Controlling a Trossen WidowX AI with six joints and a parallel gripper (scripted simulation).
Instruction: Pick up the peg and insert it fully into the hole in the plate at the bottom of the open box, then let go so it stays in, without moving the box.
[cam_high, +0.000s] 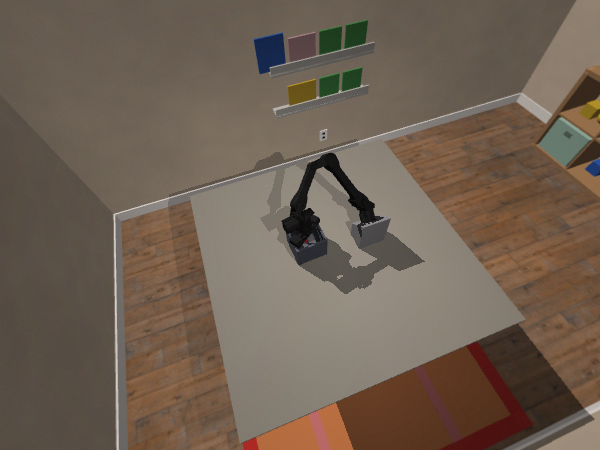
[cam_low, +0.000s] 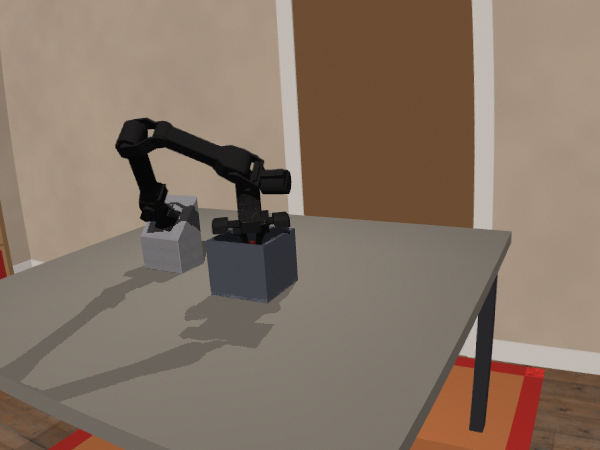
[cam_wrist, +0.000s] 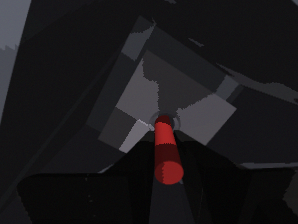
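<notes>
My hand is 70 mm above the grey plate. The rest, counted from my hand: red peg 40 mm below.
</notes>
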